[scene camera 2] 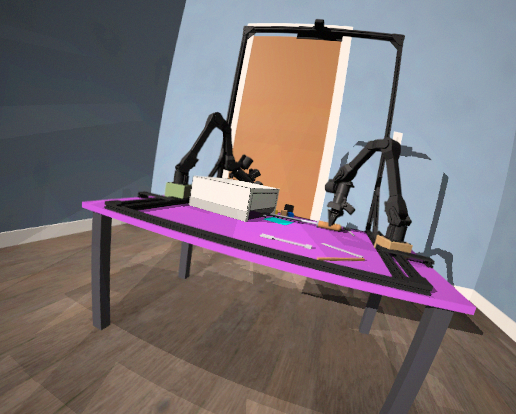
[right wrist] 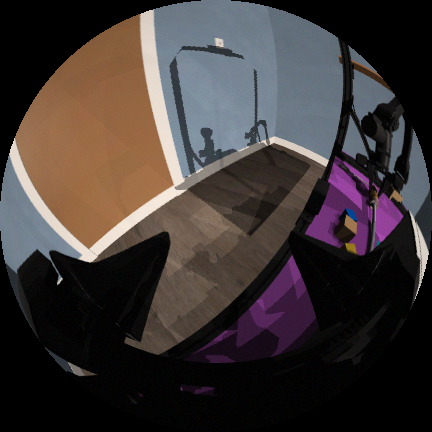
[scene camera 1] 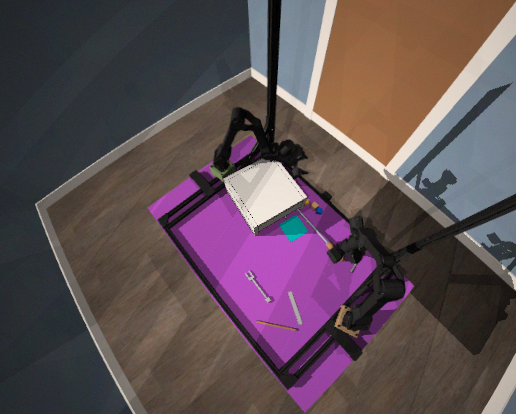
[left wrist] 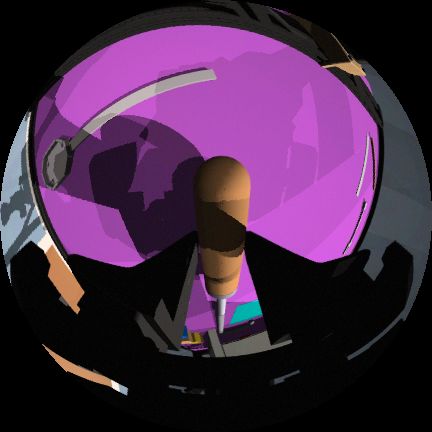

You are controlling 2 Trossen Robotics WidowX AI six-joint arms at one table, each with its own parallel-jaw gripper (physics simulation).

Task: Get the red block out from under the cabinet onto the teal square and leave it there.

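Pixels of known places: left gripper, between the fingertips: (scene camera 2: 329, 226) (right wrist: 372, 195) (left wrist: 220, 236); right gripper, between the fingertips: (right wrist: 231, 237) (scene camera 1: 308, 165); left arm's base, origin of its link: (scene camera 2: 394, 239) (right wrist: 394, 186) (scene camera 1: 350, 321); right arm's base, origin of its link: (scene camera 2: 180, 183) (scene camera 1: 221, 165).
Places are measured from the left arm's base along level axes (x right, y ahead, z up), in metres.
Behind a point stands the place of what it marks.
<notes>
The white cabinet (scene camera 1: 265, 192) {x 0.336, y 0.593, z 0.083 m} (scene camera 2: 220, 195) {x 0.223, y 0.673, z 0.026 m} stands at the table's back left. The teal square (scene camera 1: 294, 228) {x 0.285, y 0.398, z -0.051 m} (scene camera 2: 280, 220) {x 0.301, y 0.392, z -0.051 m} (left wrist: 245, 312) {x 0.307, y 0.387, z -0.051 m} lies beside its open side. My left gripper (scene camera 1: 334, 251) {x 0.263, y 0.168, z -0.036 m} (scene camera 2: 334, 221) {x 0.263, y 0.168, z -0.036 m} (left wrist: 220, 236) {x 0.263, y 0.168, z -0.036 m} is shut on the orange-brown handle (left wrist: 222, 185) {x 0.249, y 0.128, z -0.017 m} of a thin metal tool. The tool's shaft (scene camera 1: 314, 226) {x 0.331, y 0.310, z -0.034 m} (left wrist: 221, 315) {x 0.325, y 0.298, z -0.033 m} runs to the cabinet's opening, past the teal square's back corner; its far end is mostly hidden there. A small dark-red patch shows in the opening in the left wrist view; the red block is not clearly visible. My right gripper (scene camera 1: 303, 165) {x 0.610, y 0.478, z 0.032 m} (right wrist: 231, 237) {x 0.610, y 0.478, z 0.032 m} is open and empty behind the cabinet.
Yellow (scene camera 1: 307, 202) {x 0.438, y 0.397, z -0.027 m}, wooden (scene camera 1: 314, 205) {x 0.437, y 0.358, z -0.021 m} (right wrist: 346, 229) {x 0.451, y 0.369, z -0.026 m} and blue (scene camera 1: 319, 211) {x 0.420, y 0.322, z -0.027 m} (right wrist: 351, 215) {x 0.428, y 0.328, z -0.026 m} blocks stand behind the shaft, near the back rail. A wrench-like tool (scene camera 1: 258, 287) {x -0.056, y 0.421, z -0.046 m}, a grey bar (scene camera 1: 295, 307) {x -0.055, y 0.232, z -0.050 m} and an orange stick (scene camera 1: 276, 325) {x -0.163, y 0.273, z -0.045 m} lie toward the front. Another flat tool (left wrist: 57, 165) {x 0.347, y 0.045, z -0.049 m} lies near my left gripper.
</notes>
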